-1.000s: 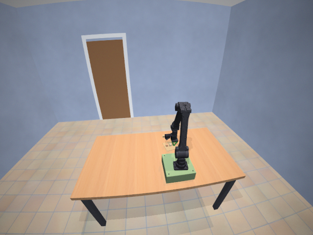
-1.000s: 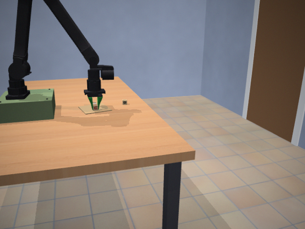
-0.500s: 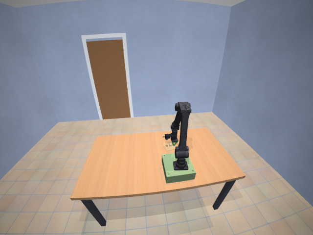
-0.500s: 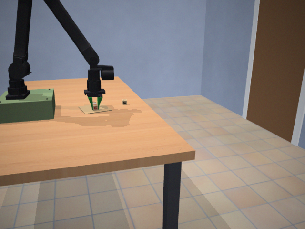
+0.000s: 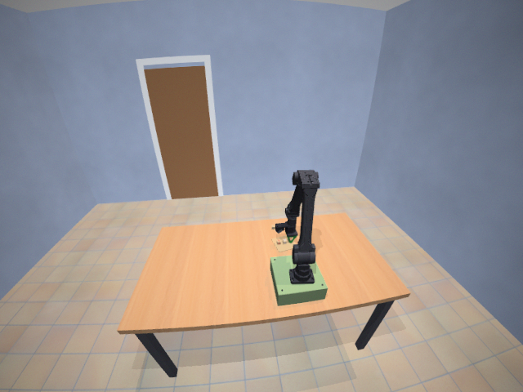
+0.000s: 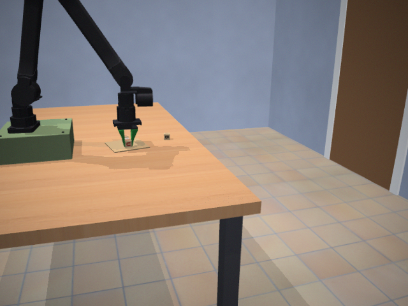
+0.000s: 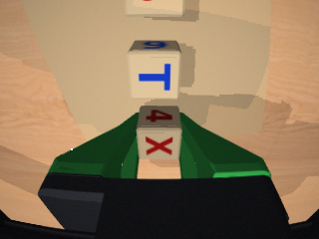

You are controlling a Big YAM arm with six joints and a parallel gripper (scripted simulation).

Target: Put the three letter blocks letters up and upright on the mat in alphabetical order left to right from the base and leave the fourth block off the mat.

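My hand is 10 mm past the tan mat, 40 mm to the right of it and 20 mm above it.
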